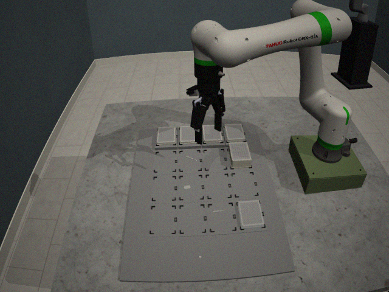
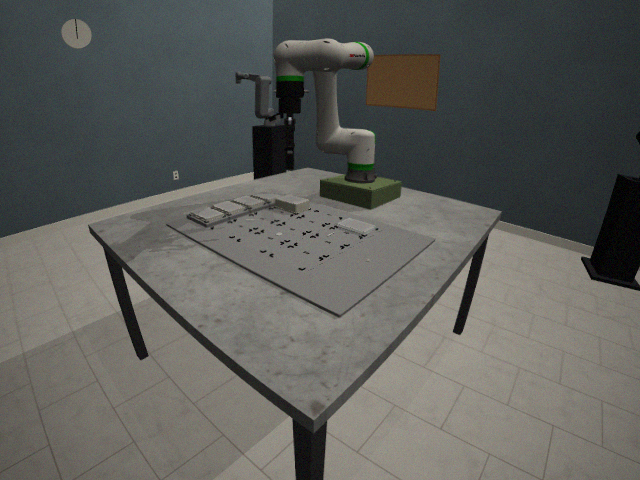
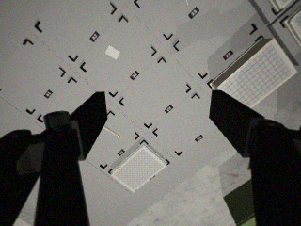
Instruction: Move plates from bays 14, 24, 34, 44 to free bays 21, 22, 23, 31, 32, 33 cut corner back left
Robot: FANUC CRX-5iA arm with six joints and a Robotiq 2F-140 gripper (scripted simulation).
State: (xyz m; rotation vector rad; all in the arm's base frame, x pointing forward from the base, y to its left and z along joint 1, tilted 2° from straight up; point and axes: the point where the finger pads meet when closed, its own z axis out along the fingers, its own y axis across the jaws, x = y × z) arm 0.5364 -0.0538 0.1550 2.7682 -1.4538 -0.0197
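Now: hand 16 cm past the sealed deep-well block, 10 cm to the left of it and 22 cm above it. Also, from my hand: white pointed piece: 17 cm to the left, 24 cm below.
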